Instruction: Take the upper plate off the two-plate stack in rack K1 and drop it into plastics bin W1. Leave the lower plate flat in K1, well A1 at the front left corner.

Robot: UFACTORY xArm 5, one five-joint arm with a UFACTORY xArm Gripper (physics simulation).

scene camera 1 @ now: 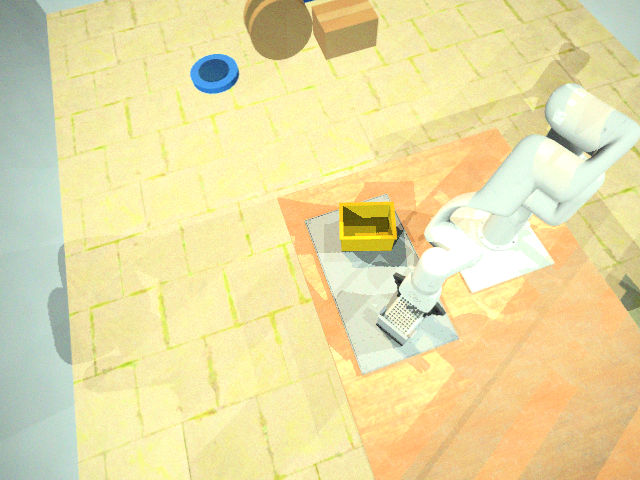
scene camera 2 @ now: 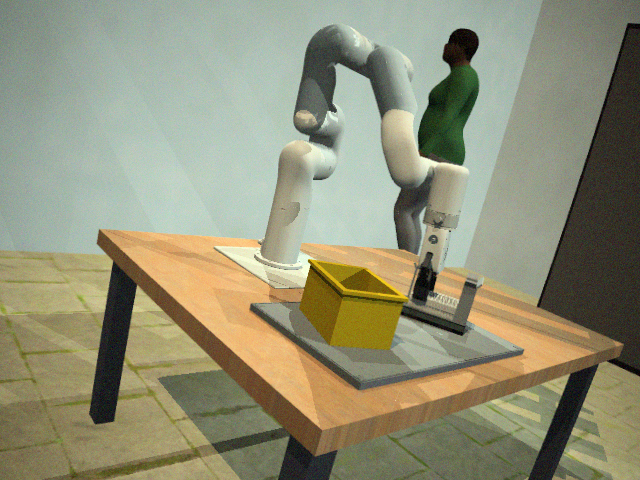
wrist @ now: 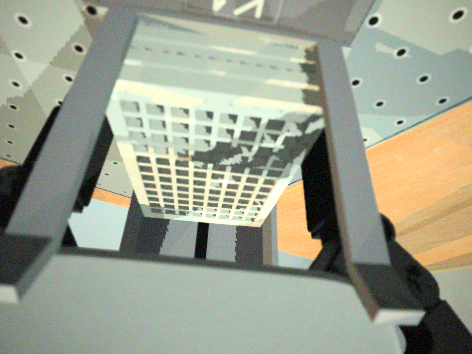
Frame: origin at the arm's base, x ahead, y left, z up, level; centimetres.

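Seen in the pictures: gripper, fingertip midpoint: point(scene camera 1: 413, 303) point(scene camera 2: 422, 295) point(wrist: 215, 121); arm's base, origin of the base link: point(scene camera 1: 496, 233) point(scene camera 2: 278, 261).
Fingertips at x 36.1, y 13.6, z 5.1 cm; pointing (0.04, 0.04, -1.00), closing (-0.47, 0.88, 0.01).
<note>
Offsets run from my fingertips to a thing's top centre. "spot": to the spot under its first point. Level surfaces: height alone.
The rack K1 @[dz +7.4, dx +2.9, dy +1.8 cm] point(scene camera 1: 391, 331) point(scene camera 2: 466, 300) point(wrist: 346, 150) has tall uprights and holds the pale plate stack. The upper plate's grid of wells @[spot: dz -0.5, dx +3.9, dy +2.0 cm] point(scene camera 1: 403, 314) point(scene camera 2: 445, 300) point(wrist: 205, 172) faces up. The lower plate cannot be told apart clearly, and well A1's marking cannot be read. My gripper point(scene camera 1: 419, 294) point(scene camera 2: 428, 293) point(wrist: 215, 121) is open and low over the stack's far part. Its black fingers stand at the stack's two sides in the wrist view; rack uprights partly hide them. Contact cannot be told. The yellow plastics bin W1 @[dz +5.4, dx +3.9, dy -27.3 cm] point(scene camera 1: 367, 244) point(scene camera 2: 367, 322) stands upright beside the rack.
Bin and rack stand on a grey board @[dz -4.5, dx +5.9, dy -13.2 cm] point(scene camera 1: 351, 310) point(scene camera 2: 356, 369) on the wooden table @[dz -5.9 cm] point(scene camera 1: 496, 382) point(scene camera 2: 180, 299). My arm's white base plate point(scene camera 1: 480, 279) point(scene camera 2: 242, 258) is behind them. A person in green point(scene camera 2: 454, 113) stands beyond the table. A blue disc point(scene camera 1: 233, 74) and cartons lie farther off.
</note>
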